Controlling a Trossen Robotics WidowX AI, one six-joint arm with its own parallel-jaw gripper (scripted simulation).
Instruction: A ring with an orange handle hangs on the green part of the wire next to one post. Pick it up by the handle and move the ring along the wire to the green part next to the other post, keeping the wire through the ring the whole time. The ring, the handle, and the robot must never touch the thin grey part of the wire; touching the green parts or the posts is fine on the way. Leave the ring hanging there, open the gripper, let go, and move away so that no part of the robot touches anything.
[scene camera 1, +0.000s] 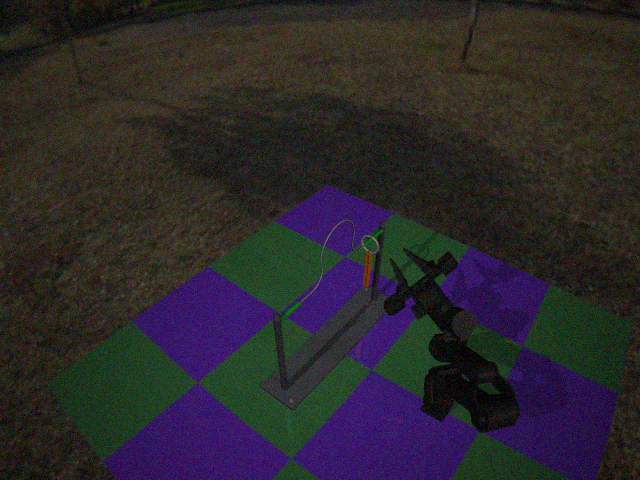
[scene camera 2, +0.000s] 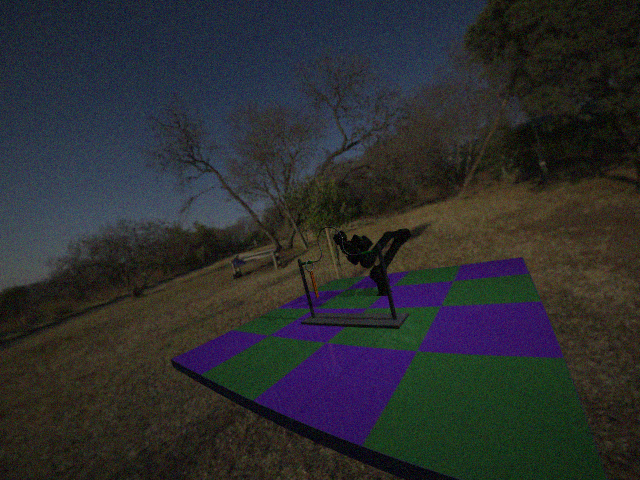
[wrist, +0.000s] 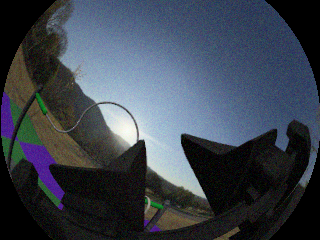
Path:
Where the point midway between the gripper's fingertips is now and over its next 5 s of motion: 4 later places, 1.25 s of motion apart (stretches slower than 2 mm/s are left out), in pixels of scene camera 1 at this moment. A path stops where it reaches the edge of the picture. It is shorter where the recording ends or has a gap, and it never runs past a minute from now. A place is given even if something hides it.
My gripper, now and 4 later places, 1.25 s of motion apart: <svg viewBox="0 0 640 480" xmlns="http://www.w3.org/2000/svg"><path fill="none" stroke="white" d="M396 253L393 304L370 281L357 274L352 274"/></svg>

